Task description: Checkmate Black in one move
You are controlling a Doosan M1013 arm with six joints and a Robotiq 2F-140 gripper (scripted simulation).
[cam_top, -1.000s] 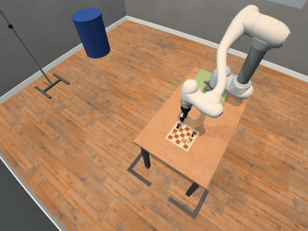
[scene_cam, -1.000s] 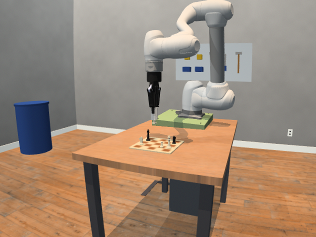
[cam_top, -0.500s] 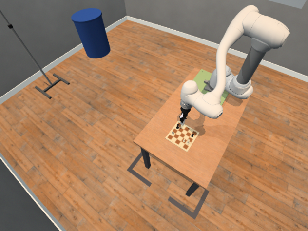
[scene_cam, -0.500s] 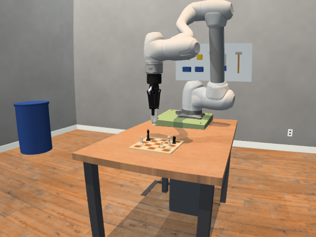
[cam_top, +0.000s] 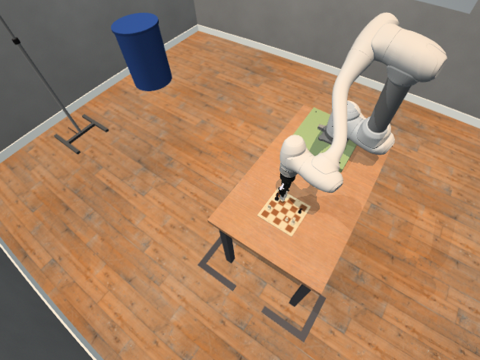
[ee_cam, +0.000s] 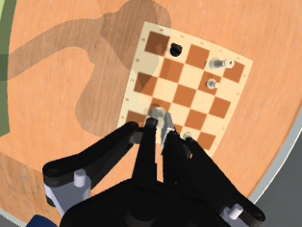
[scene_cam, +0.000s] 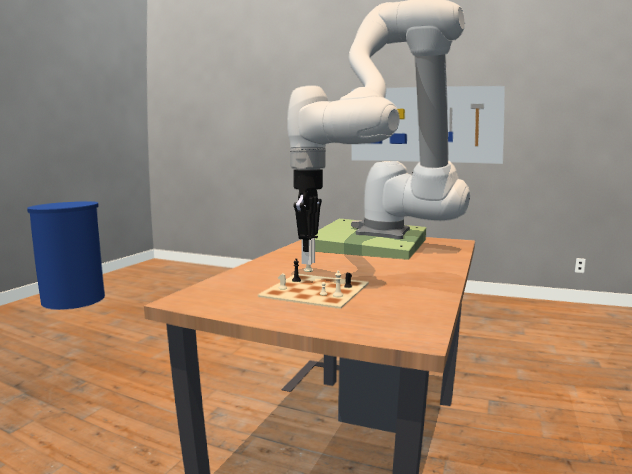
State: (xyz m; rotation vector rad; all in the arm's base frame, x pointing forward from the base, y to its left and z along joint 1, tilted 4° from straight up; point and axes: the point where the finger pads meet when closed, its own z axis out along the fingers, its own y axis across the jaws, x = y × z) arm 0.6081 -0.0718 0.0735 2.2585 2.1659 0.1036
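My hand is 60 mm above the black king and 40 mm to the left of it. The rest, counted from my hand: black pawn: 110 mm to the left, 70 mm below; then chessboard: 90 mm below, 40 mm to the left, 40 mm ahead; then white pawn: 80 mm ahead, 70 mm to the left, 70 mm below.
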